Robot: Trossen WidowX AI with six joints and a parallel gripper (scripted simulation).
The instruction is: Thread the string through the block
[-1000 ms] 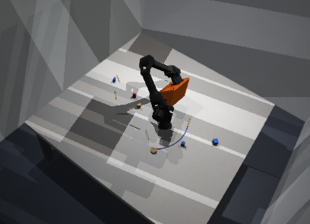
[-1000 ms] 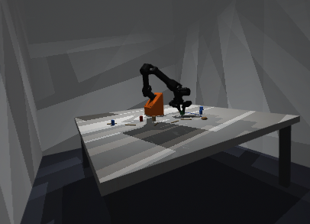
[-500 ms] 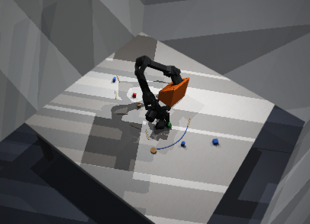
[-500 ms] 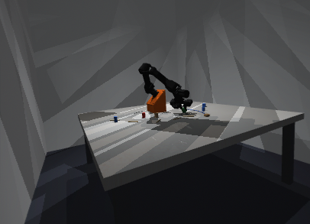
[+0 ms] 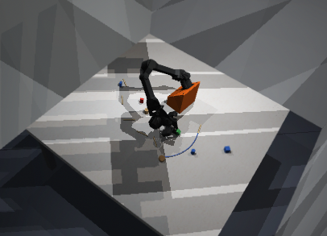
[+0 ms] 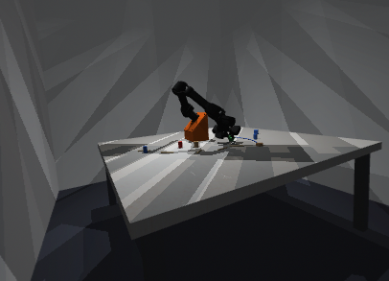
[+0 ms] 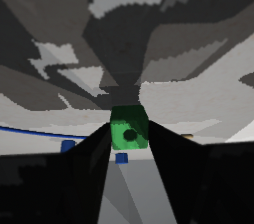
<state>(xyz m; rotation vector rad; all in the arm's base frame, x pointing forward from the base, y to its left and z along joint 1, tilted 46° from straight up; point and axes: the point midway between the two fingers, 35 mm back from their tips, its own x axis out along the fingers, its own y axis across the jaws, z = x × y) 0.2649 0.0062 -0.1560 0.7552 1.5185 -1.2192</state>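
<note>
The green block is right at my gripper tip. From my gripper tip the other things lie so: blue cylinder (40 mm ahead, 160 mm to the left, 10 mm below); round wooden button (210 mm ahead, 60 mm to the left, 20 mm below); thin wooden stick (120 mm behind, 90 mm to the left, 20 mm below).
</note>
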